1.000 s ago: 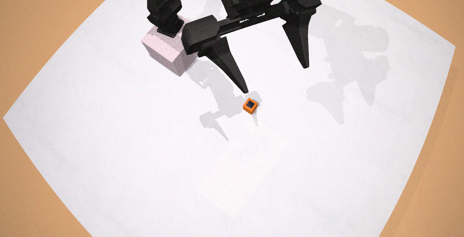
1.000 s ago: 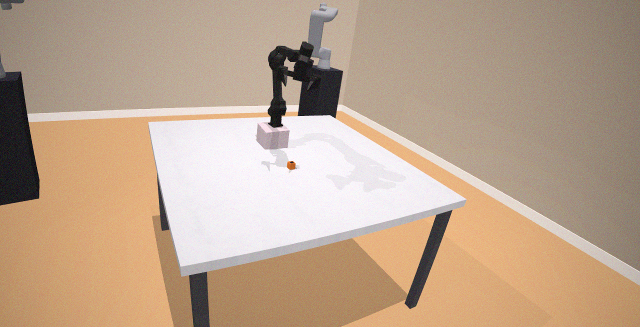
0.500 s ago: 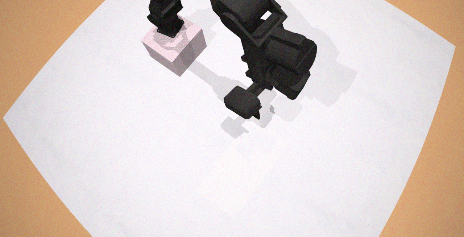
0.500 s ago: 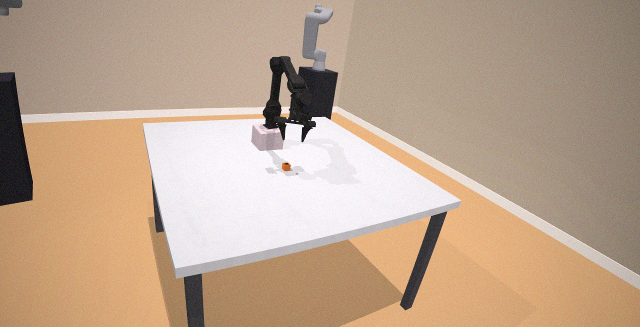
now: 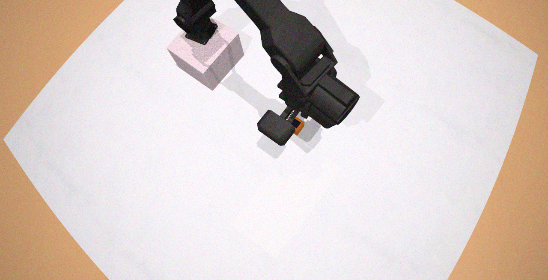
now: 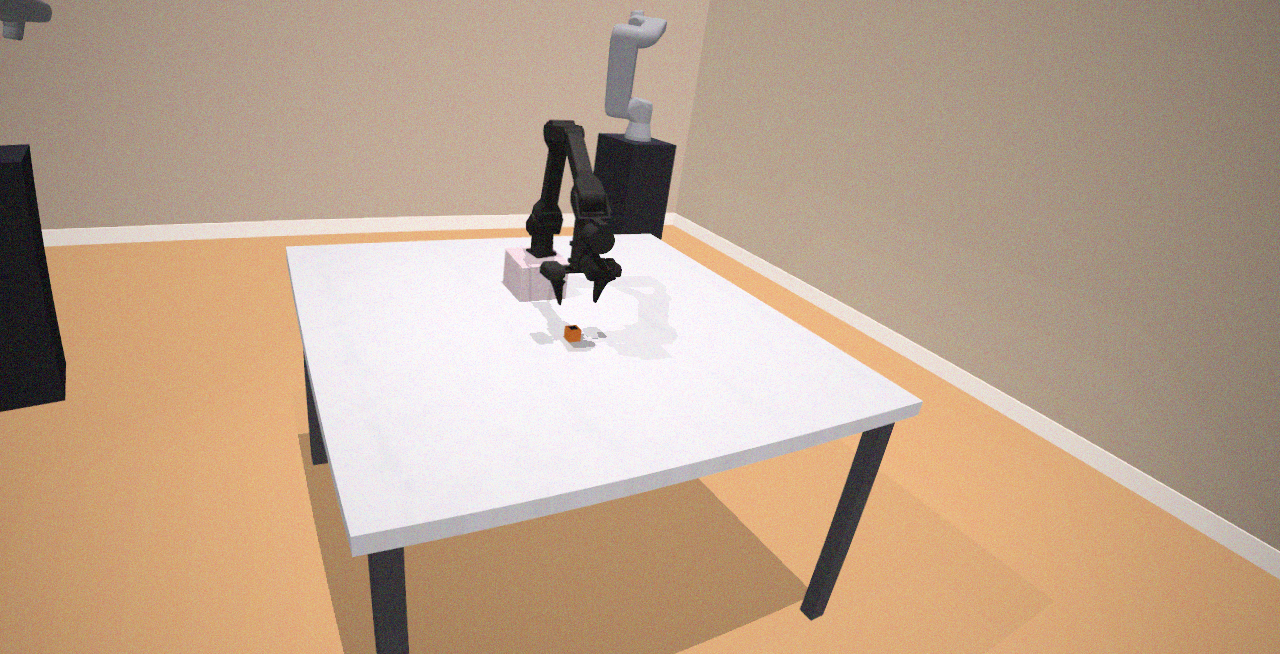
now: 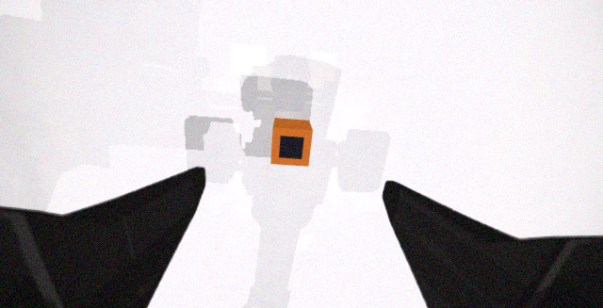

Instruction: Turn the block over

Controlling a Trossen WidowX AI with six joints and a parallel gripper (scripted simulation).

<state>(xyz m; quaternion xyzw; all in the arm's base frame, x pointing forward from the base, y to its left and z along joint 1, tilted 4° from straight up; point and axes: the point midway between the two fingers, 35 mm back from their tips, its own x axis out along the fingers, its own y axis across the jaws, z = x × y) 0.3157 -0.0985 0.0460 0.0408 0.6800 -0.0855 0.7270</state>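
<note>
The block is 10 mm behind my gripper tip and 70 mm below it.
</note>
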